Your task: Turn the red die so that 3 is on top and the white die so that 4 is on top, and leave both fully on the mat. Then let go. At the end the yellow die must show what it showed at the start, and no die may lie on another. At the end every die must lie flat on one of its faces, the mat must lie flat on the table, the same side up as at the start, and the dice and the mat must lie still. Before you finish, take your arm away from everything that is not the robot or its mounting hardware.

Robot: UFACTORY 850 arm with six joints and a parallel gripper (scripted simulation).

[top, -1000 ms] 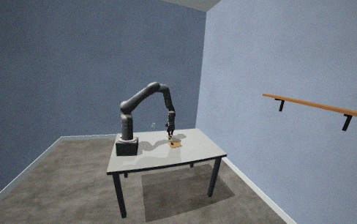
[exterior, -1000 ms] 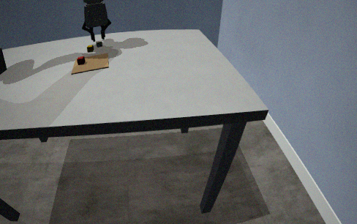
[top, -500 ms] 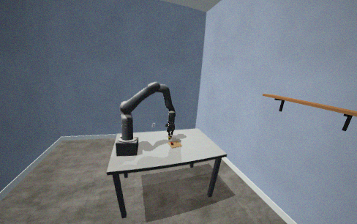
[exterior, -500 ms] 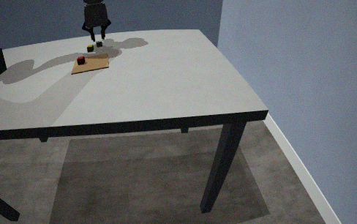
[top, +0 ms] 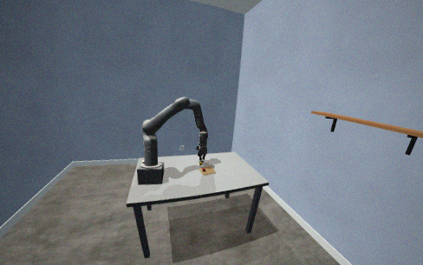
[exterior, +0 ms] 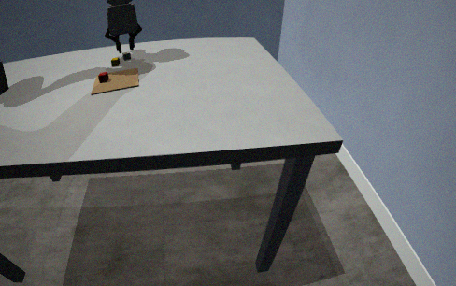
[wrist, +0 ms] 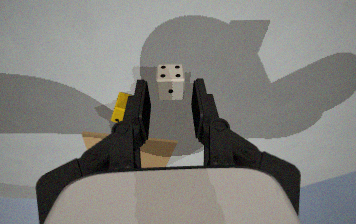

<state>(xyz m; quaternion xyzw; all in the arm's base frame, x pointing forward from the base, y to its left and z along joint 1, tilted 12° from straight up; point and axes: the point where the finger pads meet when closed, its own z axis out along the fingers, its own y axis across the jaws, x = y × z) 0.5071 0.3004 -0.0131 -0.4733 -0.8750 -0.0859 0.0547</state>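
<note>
Now: the white die 4 cm below my hand. From my hand the other things lie so: tan mat 20 cm to the right, 5 cm below, 4 cm ahead; red die 20 cm to the right, 3 cm below; yellow die 6 cm to the right, 4 cm below, 2 cm behind.
</note>
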